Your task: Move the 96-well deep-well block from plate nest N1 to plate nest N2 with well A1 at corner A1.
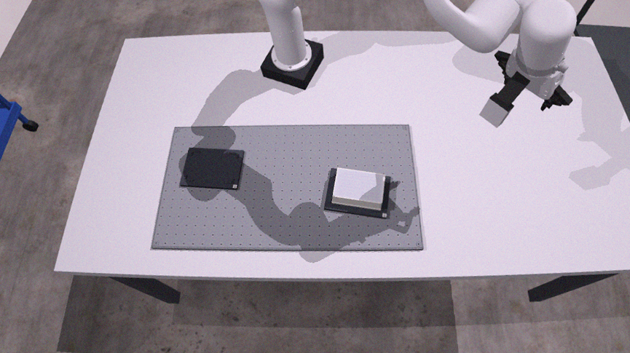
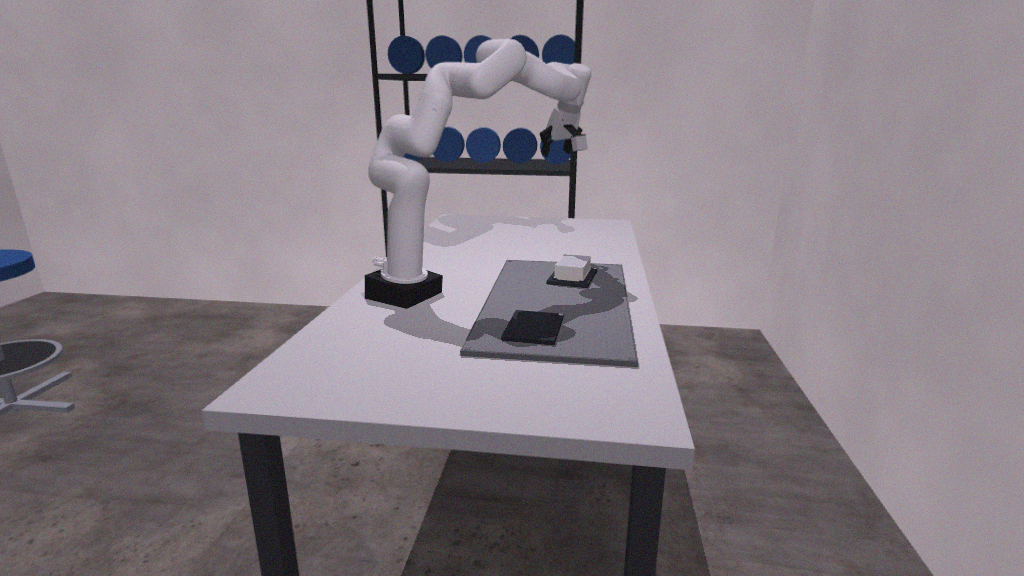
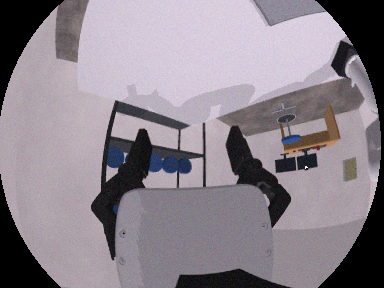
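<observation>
My gripper is now 33 cm to the left of the white deep-well block, 30 cm above it and 8 cm short of it.
</observation>
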